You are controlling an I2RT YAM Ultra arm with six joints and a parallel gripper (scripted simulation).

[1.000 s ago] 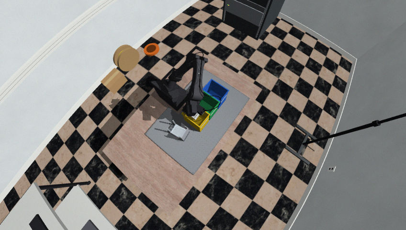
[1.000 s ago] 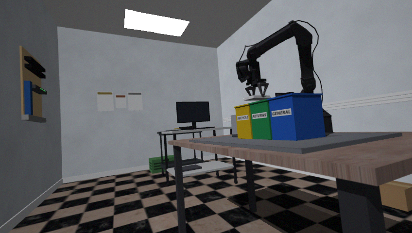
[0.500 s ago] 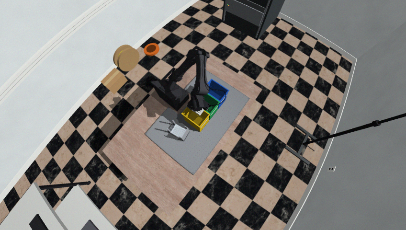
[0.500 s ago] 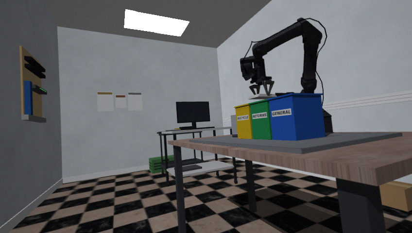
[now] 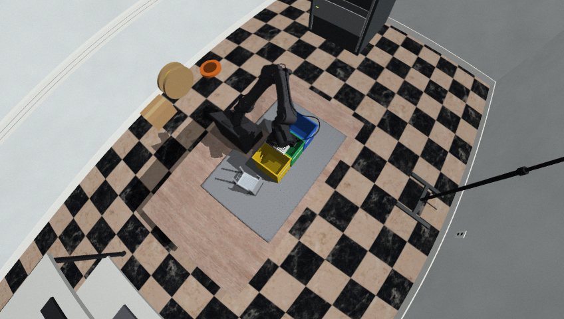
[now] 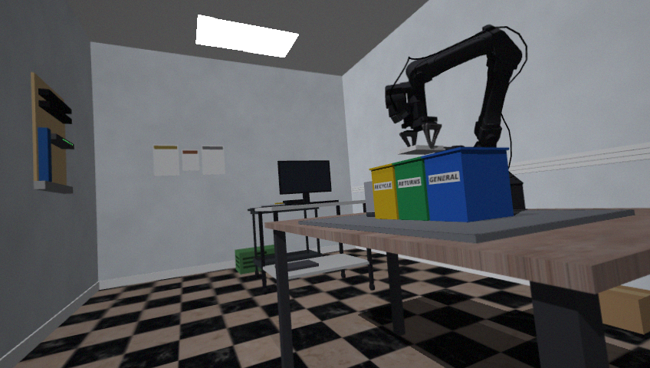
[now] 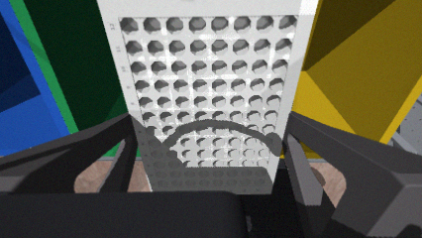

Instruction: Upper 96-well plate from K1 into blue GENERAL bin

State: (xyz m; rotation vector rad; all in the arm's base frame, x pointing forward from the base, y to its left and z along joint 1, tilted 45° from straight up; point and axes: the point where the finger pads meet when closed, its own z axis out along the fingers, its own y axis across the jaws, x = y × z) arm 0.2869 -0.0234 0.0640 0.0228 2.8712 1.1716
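Right now the blue general bin is 17 cm to the left of my hand, 14 cm below it and 3 cm ahead of it. Round my hand: 96-well plate (1 cm below); green returns bin (14 cm below, 4 cm to the left, 2 cm ahead); yellow recycle bin (14 cm below, 9 cm to the right, 2 cm ahead).
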